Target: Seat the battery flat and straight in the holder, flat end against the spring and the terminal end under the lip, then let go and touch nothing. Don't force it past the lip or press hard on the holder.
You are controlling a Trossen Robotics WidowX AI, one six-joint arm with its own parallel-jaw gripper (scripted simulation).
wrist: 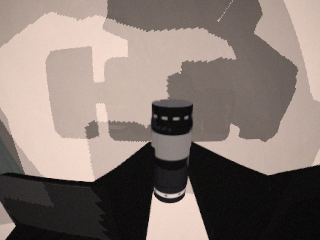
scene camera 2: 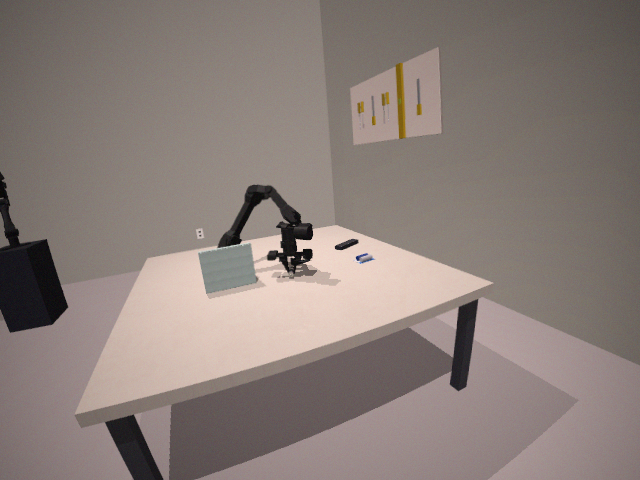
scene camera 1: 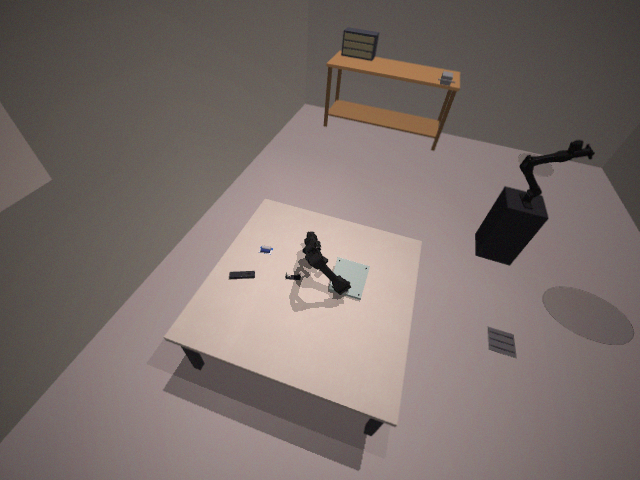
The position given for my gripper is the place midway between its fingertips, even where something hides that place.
My gripper point(wrist: 169, 148) holds a battery point(wrist: 172, 122).
